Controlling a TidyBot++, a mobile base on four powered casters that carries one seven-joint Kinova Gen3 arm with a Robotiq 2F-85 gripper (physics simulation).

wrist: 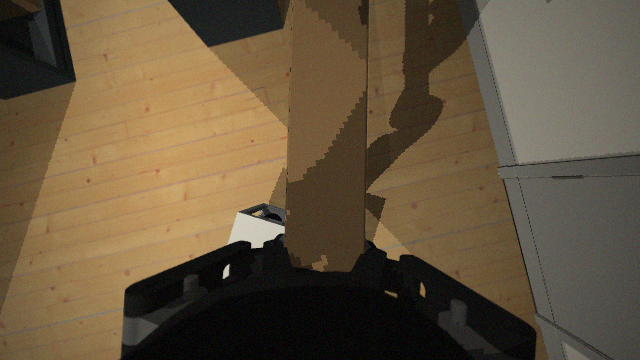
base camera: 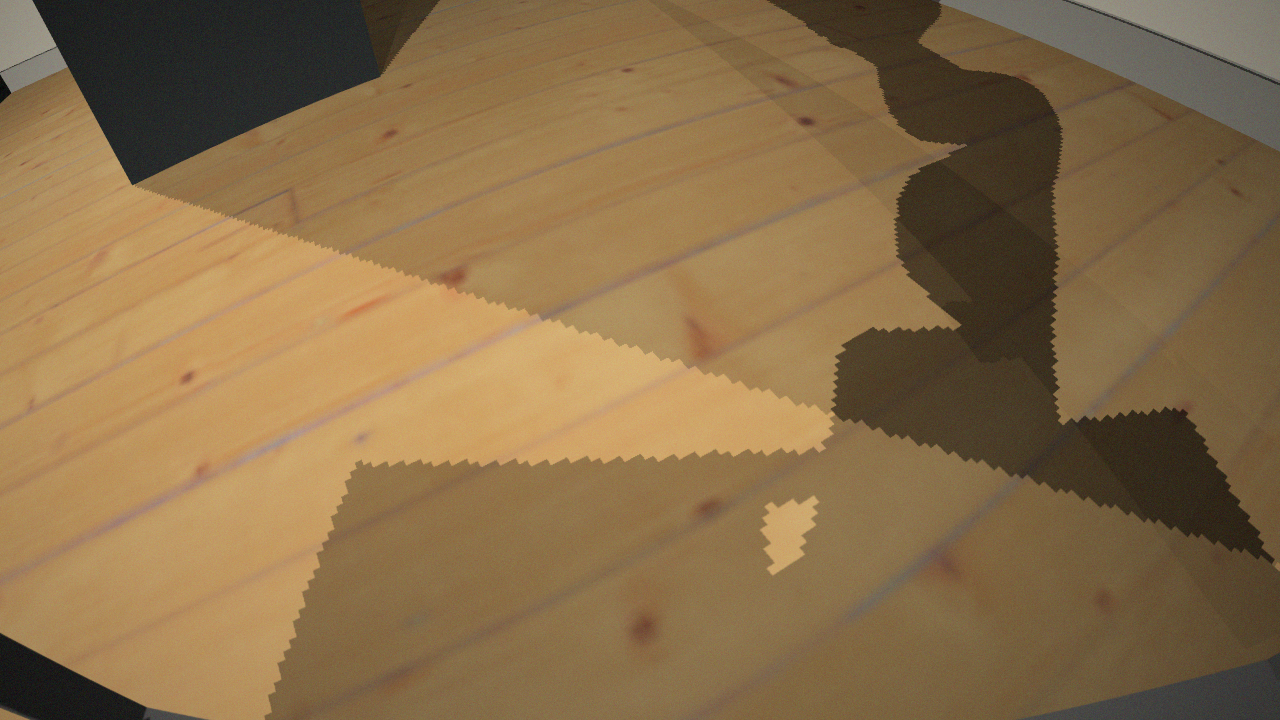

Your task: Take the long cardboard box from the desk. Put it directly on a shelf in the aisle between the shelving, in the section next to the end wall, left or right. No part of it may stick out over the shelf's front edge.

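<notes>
The long cardboard box runs from my fingers up past the top edge of the wrist view, above the wooden floor. My gripper is shut on the box near its lower end in that view. The box's far end is out of view. A dark unit with an opening and a brown board inside, part of the shelving, stands at the top left of the wrist view. A dark upright panel stands at the top left of the base view and top centre of the wrist view. The desk does not show now.
A pale wall with a grey skirting runs along the right. Part of my white base shows left of the box. Dark shadows lie across the wooden floor.
</notes>
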